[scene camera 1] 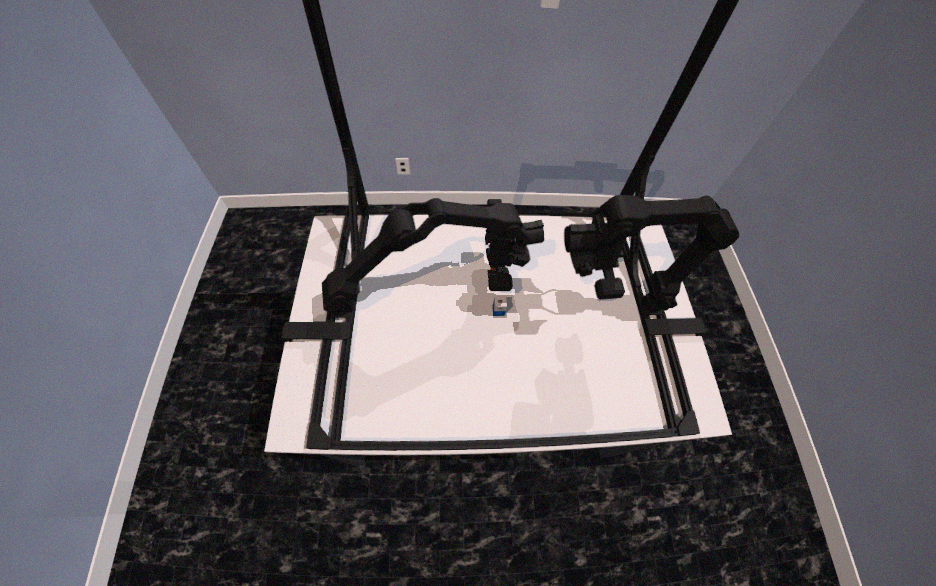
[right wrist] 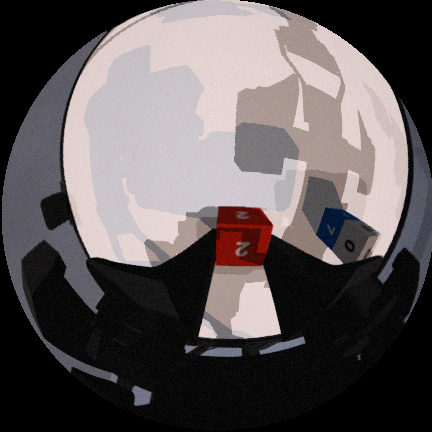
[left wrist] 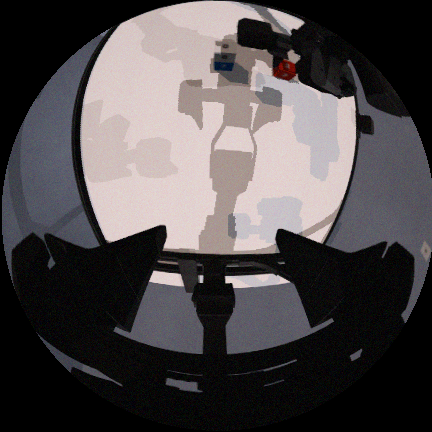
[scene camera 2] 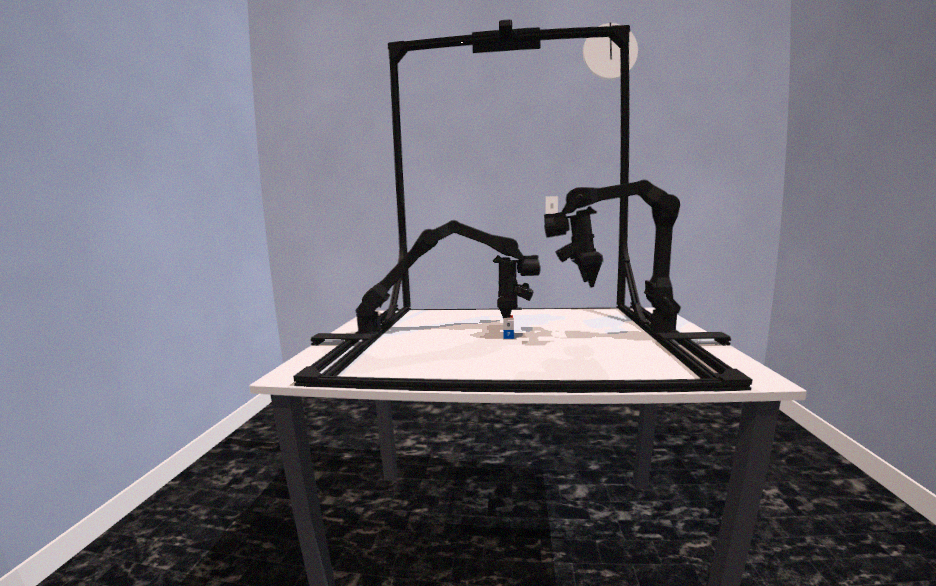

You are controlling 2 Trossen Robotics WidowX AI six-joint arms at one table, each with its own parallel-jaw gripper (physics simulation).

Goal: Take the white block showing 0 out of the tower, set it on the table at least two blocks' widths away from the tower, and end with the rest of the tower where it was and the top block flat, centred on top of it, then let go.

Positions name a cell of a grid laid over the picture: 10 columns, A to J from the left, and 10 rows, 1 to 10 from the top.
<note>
In view: the left gripper (scene camera 1: G5), the right gripper (scene camera 1: F5), a blue block showing 7 (right wrist: H6) and a red block showing 2 (right wrist: F6).
The left gripper is seen too in the left wrist view (left wrist: F6) and in scene camera 2 (scene camera 2: G5). The right gripper shows as well in the right wrist view (right wrist: F6), in the left wrist view (left wrist: G2) and in scene camera 2 (scene camera 2: F6).
</note>
